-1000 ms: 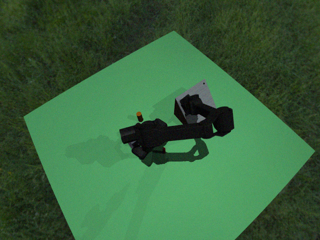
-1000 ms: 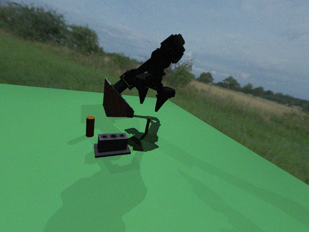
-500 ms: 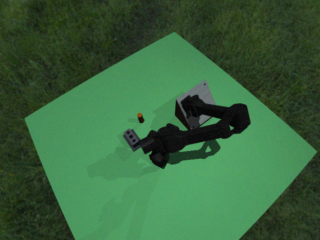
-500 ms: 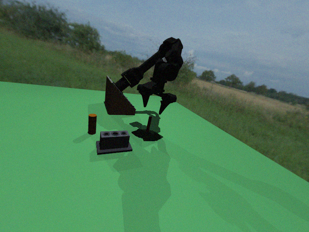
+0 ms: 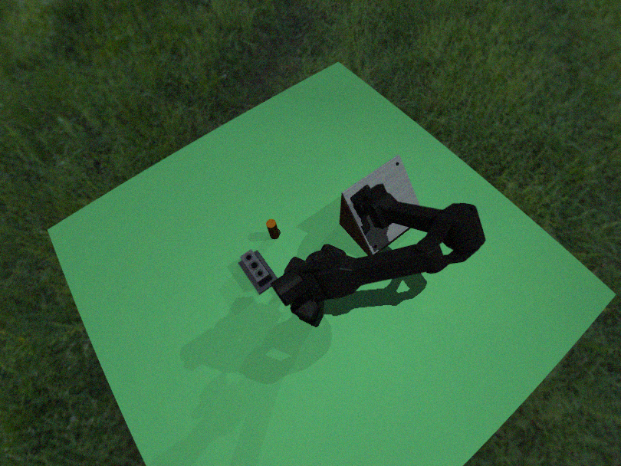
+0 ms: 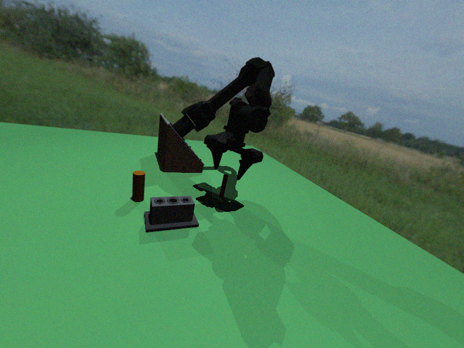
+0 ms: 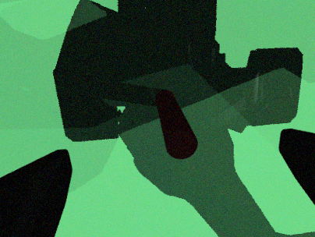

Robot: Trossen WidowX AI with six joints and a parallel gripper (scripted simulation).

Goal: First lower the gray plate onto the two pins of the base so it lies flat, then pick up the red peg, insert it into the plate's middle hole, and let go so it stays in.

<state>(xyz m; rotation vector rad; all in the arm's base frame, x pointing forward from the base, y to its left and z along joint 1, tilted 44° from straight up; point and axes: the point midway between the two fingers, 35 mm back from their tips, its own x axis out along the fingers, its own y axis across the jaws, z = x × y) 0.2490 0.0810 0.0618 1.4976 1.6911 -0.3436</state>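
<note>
The red peg lies 50 mm below my gripper tip. Also, from my gripper tip: orange-topped cylinder 20 mm behind, 250 mm to the right, 50 mm below; then gray plate 90 mm ahead, 180 mm to the right, 40 mm below; then base 90 mm ahead, 180 mm to the right, 80 mm below.
</note>
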